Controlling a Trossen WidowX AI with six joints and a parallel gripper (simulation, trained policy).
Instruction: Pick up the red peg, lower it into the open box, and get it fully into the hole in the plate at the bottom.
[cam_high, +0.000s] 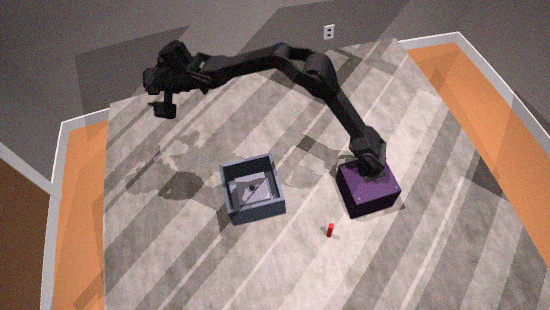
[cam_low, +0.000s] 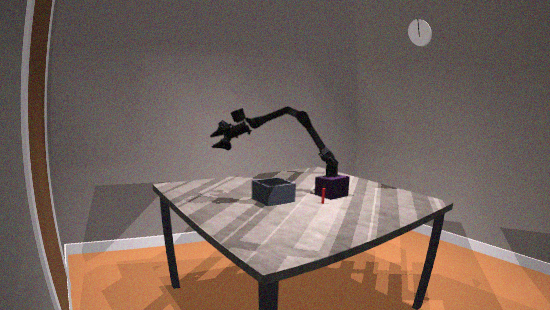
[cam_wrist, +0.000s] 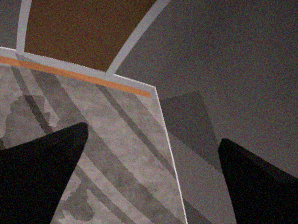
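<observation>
My gripper tip is now 48 cm to the right of the red peg, 38 cm past it and 24 cm above it. Also, from my gripper tip: plate (29 cm to the left, 23 cm below, 21 cm behind); then box (29 cm to the left, 25 cm below, 21 cm behind).
</observation>
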